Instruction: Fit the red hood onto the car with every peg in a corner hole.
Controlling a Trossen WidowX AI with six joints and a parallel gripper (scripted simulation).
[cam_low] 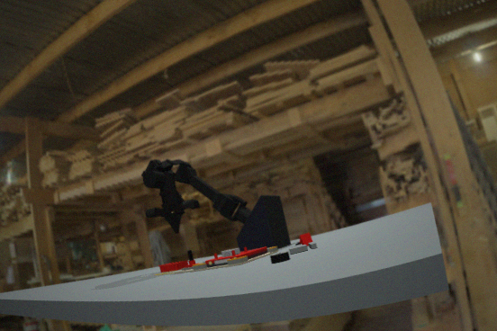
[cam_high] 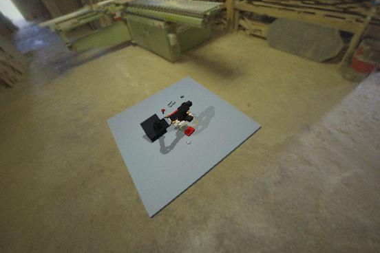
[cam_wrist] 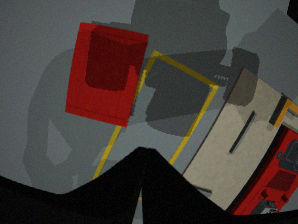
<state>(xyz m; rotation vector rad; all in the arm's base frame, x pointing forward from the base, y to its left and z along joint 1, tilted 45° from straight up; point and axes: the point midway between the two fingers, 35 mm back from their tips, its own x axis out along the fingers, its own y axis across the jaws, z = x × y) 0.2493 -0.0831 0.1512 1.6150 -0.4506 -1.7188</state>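
Right now the red hood is 1 cm behind my gripper tip, 5 cm to the right of it and 11 cm below it. From my gripper tip the other things lie so: white piece (10 cm behind, 15 cm to the right, 12 cm below); black wheel (27 cm ahead, 46 cm to the left, 12 cm below).
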